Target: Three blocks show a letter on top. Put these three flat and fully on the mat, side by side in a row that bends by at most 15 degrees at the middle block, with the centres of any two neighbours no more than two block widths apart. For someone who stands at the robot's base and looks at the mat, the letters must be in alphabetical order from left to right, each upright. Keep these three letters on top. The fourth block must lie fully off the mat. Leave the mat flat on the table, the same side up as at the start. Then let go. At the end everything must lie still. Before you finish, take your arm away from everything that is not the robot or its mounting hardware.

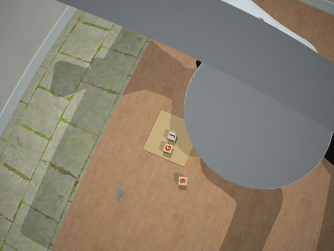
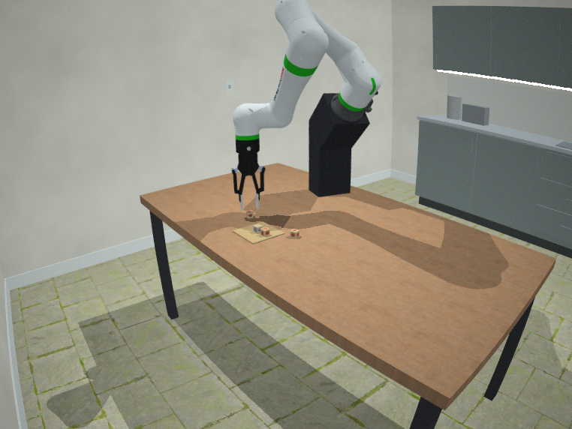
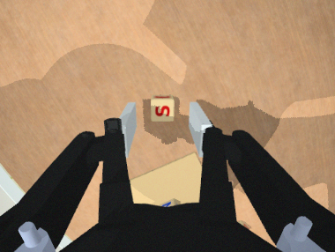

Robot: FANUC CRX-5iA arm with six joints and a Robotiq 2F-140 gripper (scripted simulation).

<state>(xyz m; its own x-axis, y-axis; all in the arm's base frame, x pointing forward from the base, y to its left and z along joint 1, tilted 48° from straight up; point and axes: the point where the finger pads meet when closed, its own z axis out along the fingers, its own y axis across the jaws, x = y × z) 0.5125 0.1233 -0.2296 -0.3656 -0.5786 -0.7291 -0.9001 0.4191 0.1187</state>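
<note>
My hand is 60 mm above the red s block. From my hand the other things lie so: tan mat (50 mm ahead, 150 mm to the left, 70 mm below); then red g block (40 mm ahead, 190 mm to the left, 50 mm below); then blue j block (50 mm ahead, 150 mm to the left, 50 mm below).
</note>
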